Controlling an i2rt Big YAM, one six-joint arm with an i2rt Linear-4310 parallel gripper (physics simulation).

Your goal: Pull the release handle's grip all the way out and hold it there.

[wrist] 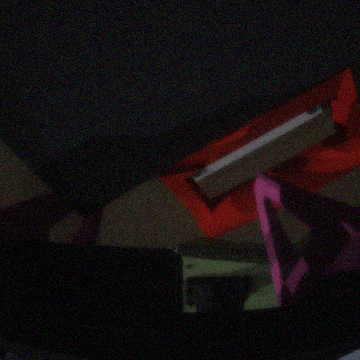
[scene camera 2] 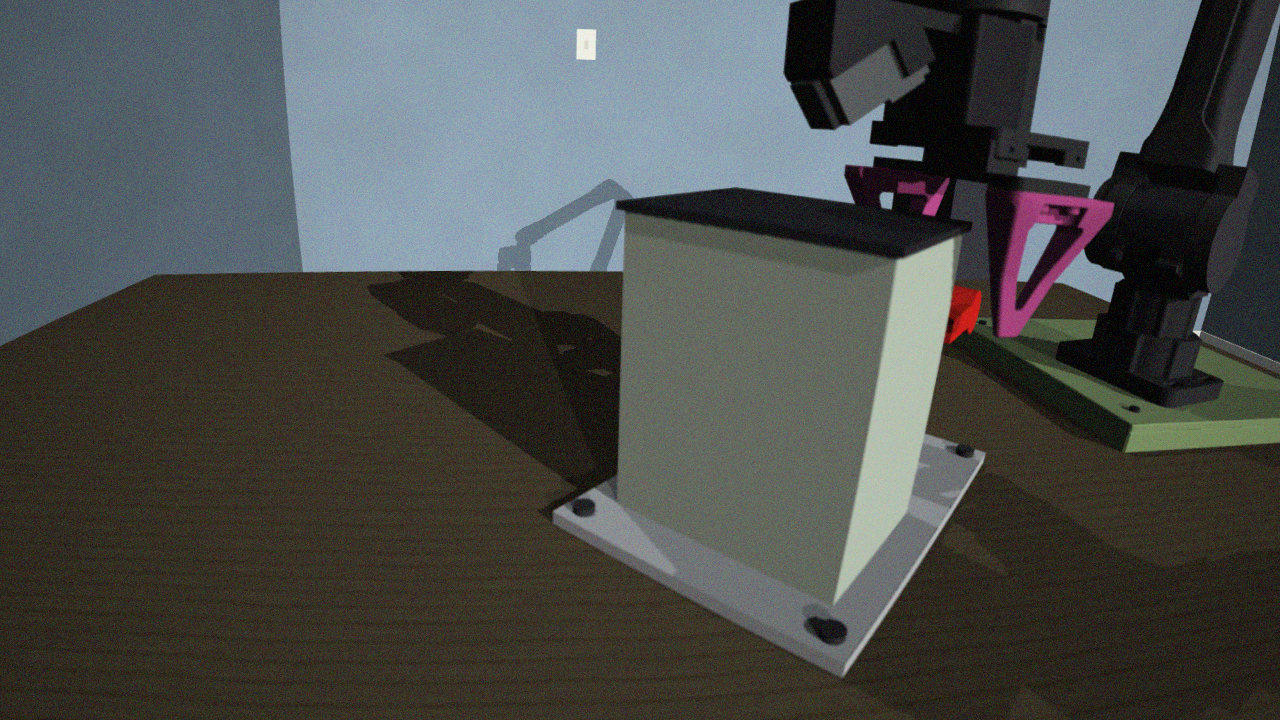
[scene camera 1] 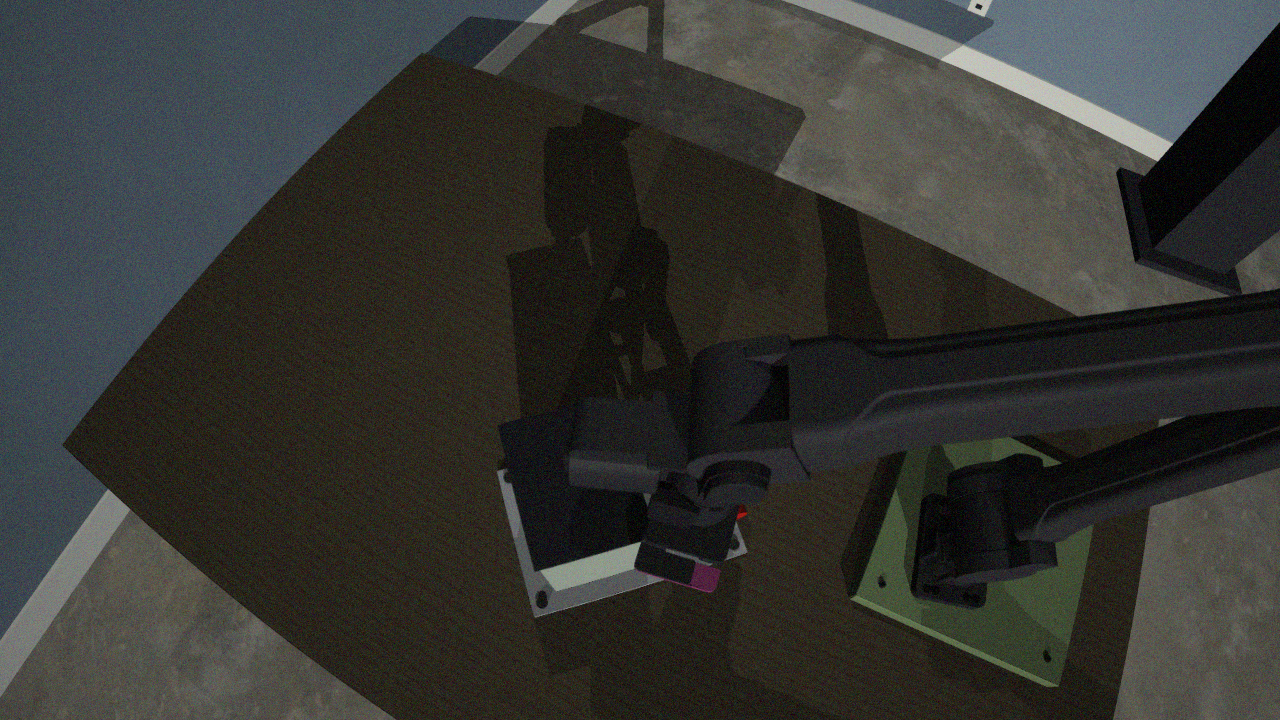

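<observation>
The release handle's red grip [scene camera 2: 962, 313] [wrist: 220, 222], a hollow rectangular frame, juts from the far side of the pale housing [scene camera 2: 751, 376]; a small red part shows in scene camera 1. The housing has a dark lid [scene camera 1: 581, 510] [scene camera 2: 787, 219] and stands on a grey base plate [scene camera 1: 590, 595] [scene camera 2: 707, 564]. My gripper [scene camera 2: 973, 277] is open and empty, pointing down beside the housing at the grip. In the wrist view one magenta fingertip overlaps the grip's lower bar, and the other finger is dark at the left. Contact cannot be told. The handle's rod is hidden.
The green mounting plate [scene camera 1: 1020, 626] [scene camera 2: 1208, 434] carries the arm's base to the right of the housing. The dark wooden table [scene camera 1: 313, 313] [scene camera 2: 268, 537] lies under everything. A black post [scene camera 1: 1208, 197] stands beyond the table's edge. The arm's forearm crosses above the table from the right.
</observation>
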